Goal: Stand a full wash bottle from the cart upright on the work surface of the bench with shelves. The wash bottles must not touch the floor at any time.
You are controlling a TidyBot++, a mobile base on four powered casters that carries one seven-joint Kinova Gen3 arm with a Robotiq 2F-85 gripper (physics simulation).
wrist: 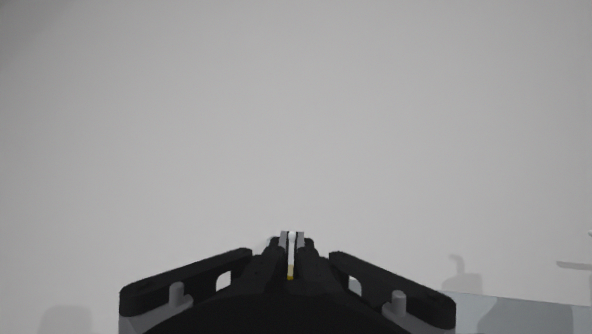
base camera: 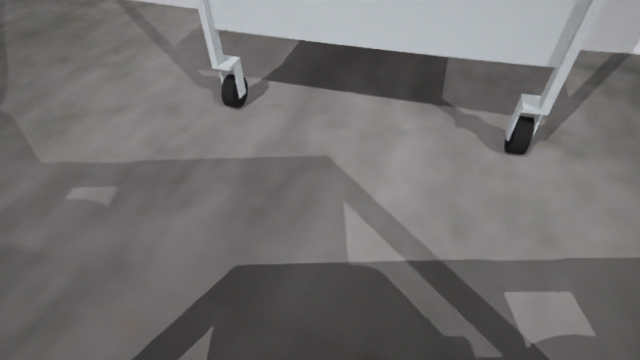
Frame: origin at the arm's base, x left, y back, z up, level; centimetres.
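Seen in the pictures: gripper, between the fingertips: [wrist: 292, 243].
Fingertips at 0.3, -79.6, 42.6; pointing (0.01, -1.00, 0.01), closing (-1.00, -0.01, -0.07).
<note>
A point is followed by its place in that frame, as x, y, z.
My gripper [wrist: 292, 243] {0.3, -79.6, 42.6} is at the bottom middle of the wrist view, its fingers nearly together on the thin white spout tube of a wash bottle. The bottle's yellow cap [wrist: 290, 272] {0.4, -77.1, 41.4} shows as a narrow strip in the gap between the fingers; the rest of the bottle is hidden behind the gripper, so its fill cannot be seen. The white cart [base camera: 380, 35] {-7.8, -56.5, -24.9} stands on black casters at the top of the base view; its upper part is out of that view. The bench with shelves does not show in either view.
A pale wall [wrist: 300, 125] {-1.0, -98.1, 56.9} fills much of the wrist view, with bottle-shaped shadows low on it. A grey-blue surface [wrist: 530, 312] {-25.2, -85.2, 32.1} shows at lower right. A small white tip [wrist: 590, 233] {-25.8, -80.4, 42.0} shows at the right edge. Two cart casters [base camera: 234, 91] {12.9, -63.1, -36.0} [base camera: 520, 136] {-25.8, -49.8, -35.9} rest on the grey floor [base camera: 300, 125] {2.8, -58.8, -39.7}.
</note>
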